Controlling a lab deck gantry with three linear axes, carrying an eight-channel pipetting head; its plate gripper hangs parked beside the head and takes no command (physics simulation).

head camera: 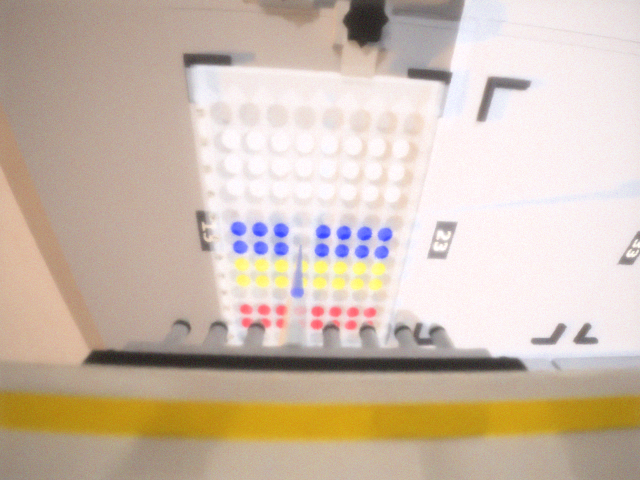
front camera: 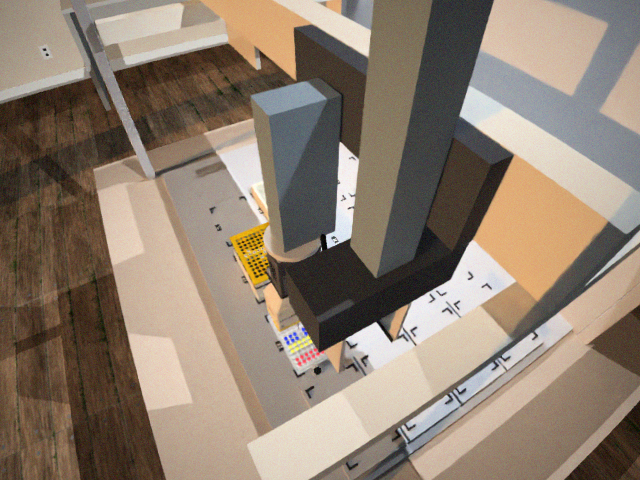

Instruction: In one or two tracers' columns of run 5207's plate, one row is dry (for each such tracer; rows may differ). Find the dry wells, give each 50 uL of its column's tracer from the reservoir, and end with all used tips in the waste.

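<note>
Run 5207's plate (front camera: 293,357) (head camera: 289,80) lies under the pipetting head (head camera: 310,360). In the head view it has white, blue, yellow and red columns. The blue wells (head camera: 259,228) have a pale gap fourth from the left, in both blue columns; the yellow and red wells there are partly covered by the tip. One tip (head camera: 298,273), with blue liquid in it, hangs from the fourth channel from the left, its narrow end at the gap; whether it is inside a well I cannot tell. The other channels are bare. The parked plate gripper (front camera: 367,354) has its paddles apart and empty.
The yellow tip rack (front camera: 250,253) stands behind the plate, partly hidden by the head. Part of the pale reservoir (front camera: 257,193) shows farther back. The waste does not show. A black star knob (head camera: 365,20) is beyond the plate's far edge.
</note>
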